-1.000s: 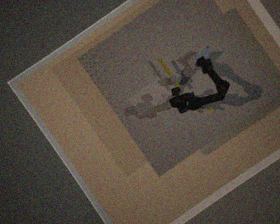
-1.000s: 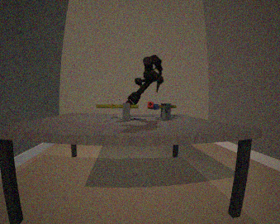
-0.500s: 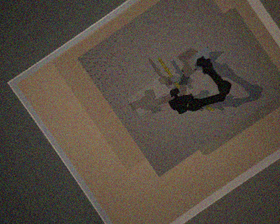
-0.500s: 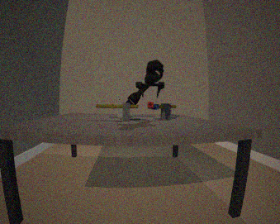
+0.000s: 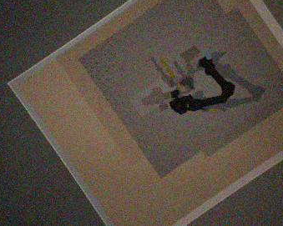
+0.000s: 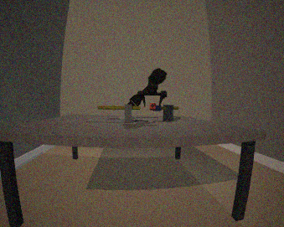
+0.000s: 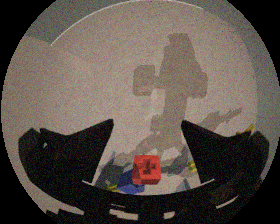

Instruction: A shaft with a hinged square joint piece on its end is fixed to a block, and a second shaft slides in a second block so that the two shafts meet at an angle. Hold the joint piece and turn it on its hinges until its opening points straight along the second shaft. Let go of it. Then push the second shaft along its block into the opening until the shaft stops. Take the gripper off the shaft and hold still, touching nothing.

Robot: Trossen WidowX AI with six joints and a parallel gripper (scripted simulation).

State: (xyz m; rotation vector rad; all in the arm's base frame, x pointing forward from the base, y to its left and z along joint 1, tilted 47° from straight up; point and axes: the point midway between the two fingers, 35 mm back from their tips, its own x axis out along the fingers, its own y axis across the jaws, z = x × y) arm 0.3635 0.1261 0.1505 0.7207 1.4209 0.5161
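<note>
Right now my gripper tip is 9 cm past the red joint piece and 1 cm to the right of it.
</note>
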